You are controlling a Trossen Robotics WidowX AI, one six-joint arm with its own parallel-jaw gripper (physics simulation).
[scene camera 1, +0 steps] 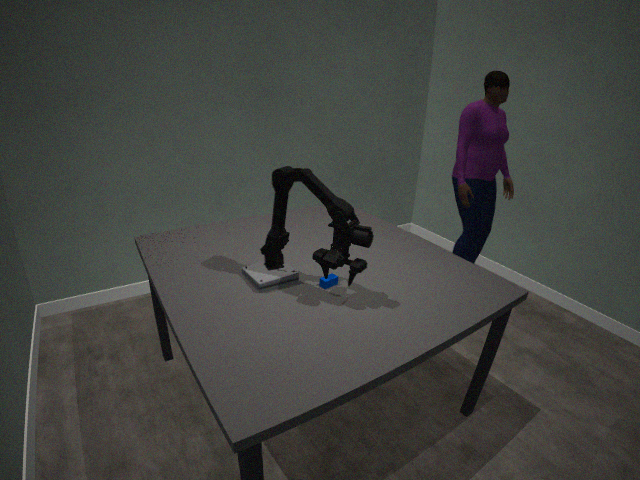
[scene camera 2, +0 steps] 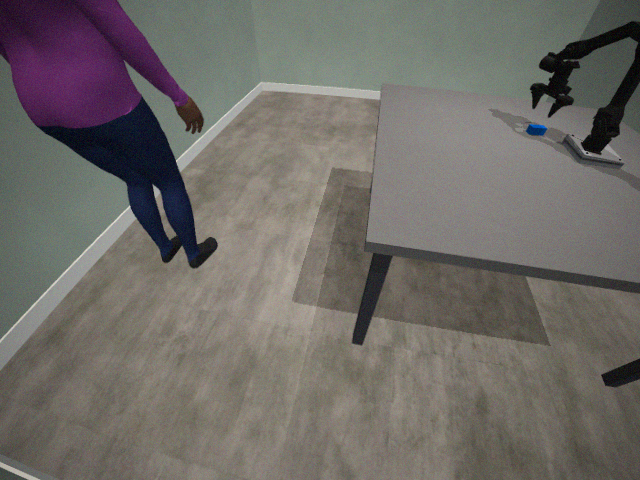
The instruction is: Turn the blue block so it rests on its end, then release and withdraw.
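The blue block [scene camera 1: 328,281] [scene camera 2: 536,129] lies on its side on the table, a little in front of the arm's base, with its long side level. My gripper [scene camera 1: 338,282] [scene camera 2: 541,112] is open, with its two fingers spread wide and pointing down. Nothing is between the fingers. In the scene camera 2 view the fingertips hang above the table, behind the block and apart from it. In the scene camera 1 view one fingertip overlaps the top of the block, and the other is to its right.
The grey table [scene camera 1: 310,351] [scene camera 2: 465,206] carries the arm's pale base plate [scene camera 1: 263,279] [scene camera 2: 578,149], close beside the block. The arm's shadow falls across the table around the block. A person in a purple top [scene camera 1: 481,139] [scene camera 2: 72,72] stands on the floor away from the table.
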